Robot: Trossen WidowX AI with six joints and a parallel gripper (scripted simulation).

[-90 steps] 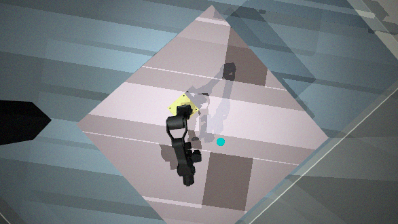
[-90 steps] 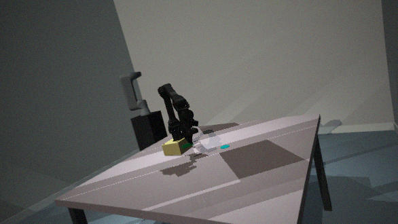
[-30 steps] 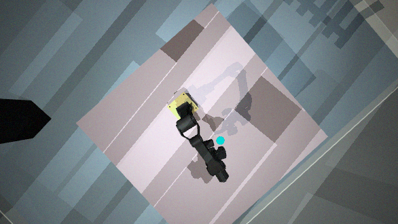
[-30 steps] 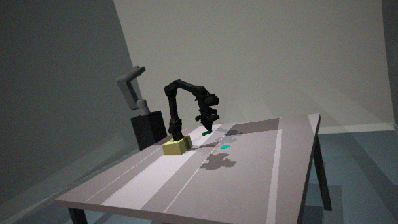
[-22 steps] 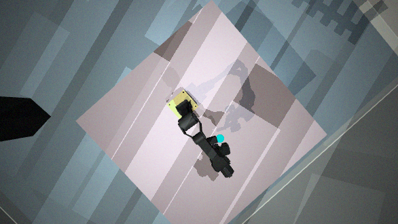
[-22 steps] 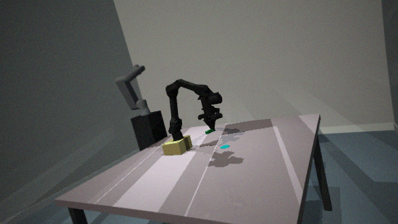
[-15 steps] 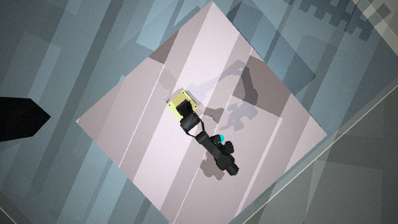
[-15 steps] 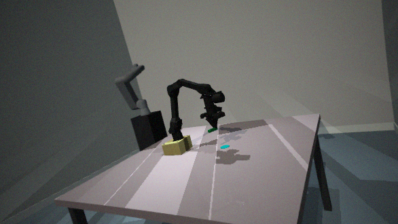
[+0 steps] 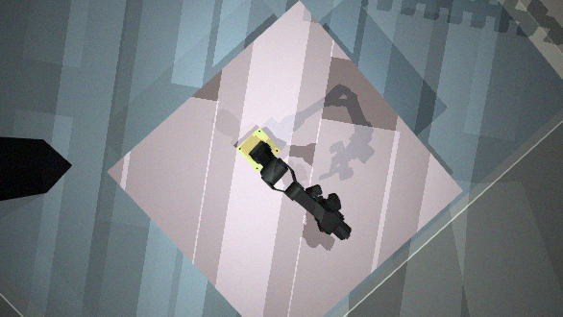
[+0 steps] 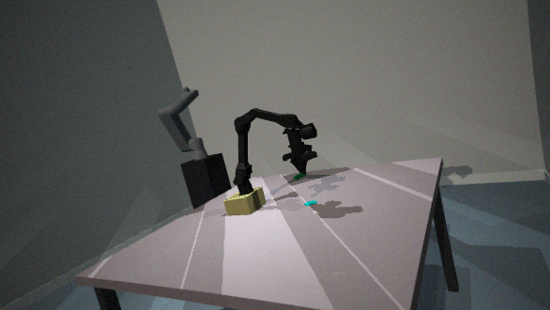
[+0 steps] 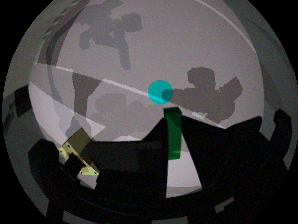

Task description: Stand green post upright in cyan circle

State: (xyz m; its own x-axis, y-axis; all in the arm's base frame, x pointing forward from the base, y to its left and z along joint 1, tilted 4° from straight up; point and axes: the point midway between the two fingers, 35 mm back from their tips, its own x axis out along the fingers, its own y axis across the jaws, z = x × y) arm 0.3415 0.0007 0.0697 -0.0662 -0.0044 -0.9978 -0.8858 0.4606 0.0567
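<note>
Now: gripper tip 15 cm above the cyan circle. The rest, counted from my gripper tip: green post (1 cm behind, 2 cm to the right).
</note>
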